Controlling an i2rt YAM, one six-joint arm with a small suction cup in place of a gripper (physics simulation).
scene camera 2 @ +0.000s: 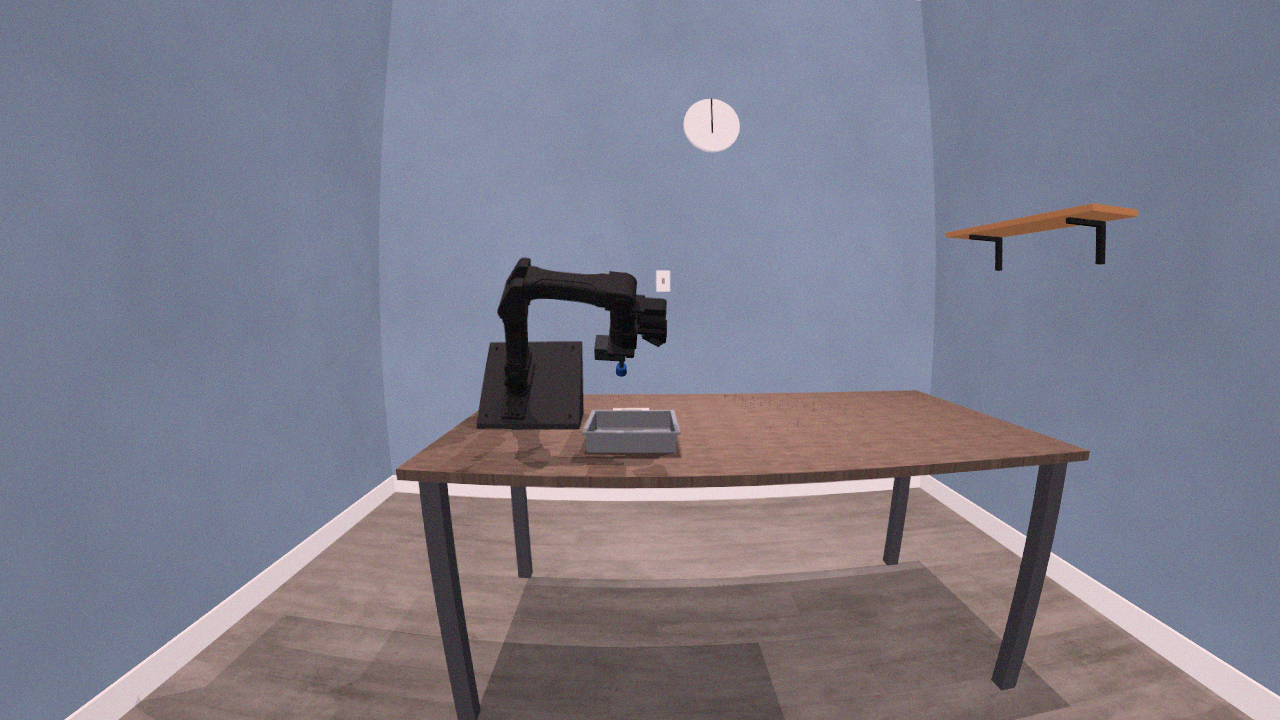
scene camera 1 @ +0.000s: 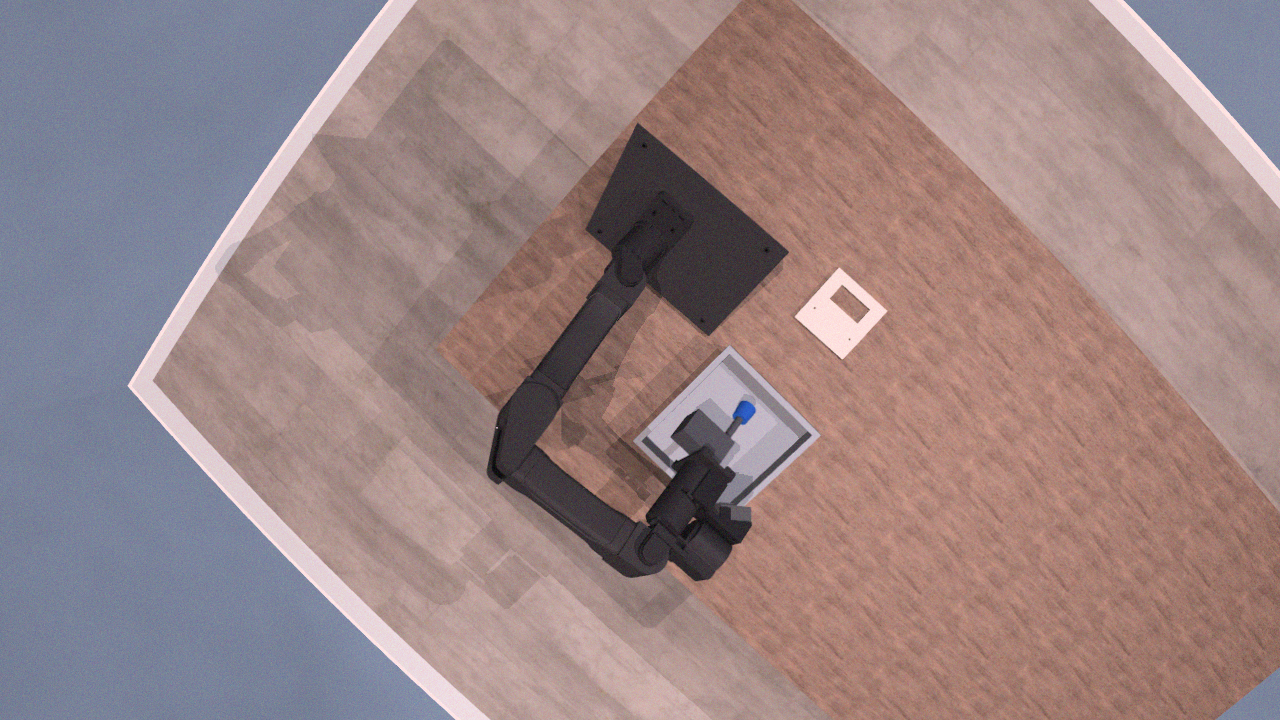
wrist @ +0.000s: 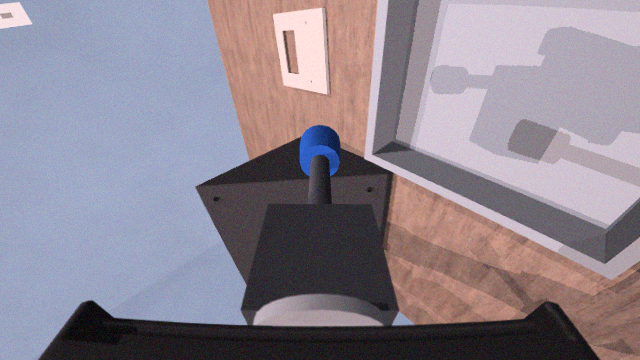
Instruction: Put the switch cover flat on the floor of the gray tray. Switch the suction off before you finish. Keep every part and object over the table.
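The switch cover (scene camera 1: pixel 825 316) (wrist: pixel 313 55) is a thin white square plate with a rectangular opening. It lies flat on the table beside the gray tray (scene camera 1: pixel 773 387) (scene camera 2: pixel 631 441) (wrist: pixel 495 200), apart from it; in scene camera 2 it shows as a thin white strip (scene camera 2: pixel 631 409) behind the tray. My suction cup (scene camera 1: pixel 743 411) (scene camera 2: pixel 621 368) (wrist: pixel 320 150) is blue and hangs in the air above the tray. Nothing is attached to the cup, so it is open. The tray floor shows shadows of the arm, and part of the tray is hidden by the arm in scene camera 1.
The black base plate (scene camera 1: pixel 707 241) (scene camera 2: pixel 559 385) (wrist: pixel 235 225) of the arm stands on the wooden table (scene camera 1: pixel 1029 447) (scene camera 2: pixel 850 438) near the tray and the cover. A wall shelf (scene camera 2: pixel 1042 221), a clock (scene camera 2: pixel 711 125) and a wall socket (scene camera 2: pixel 663 281) are on the walls.
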